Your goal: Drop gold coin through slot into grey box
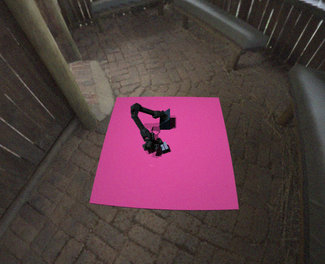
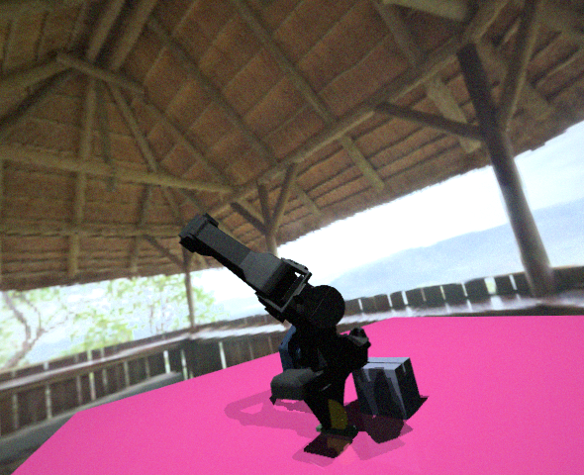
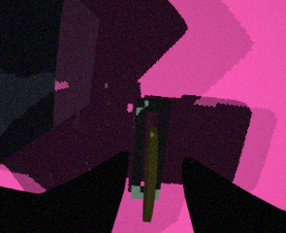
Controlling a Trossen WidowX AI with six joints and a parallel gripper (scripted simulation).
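Right now my gripper tip is 10 mm below the gold coin.
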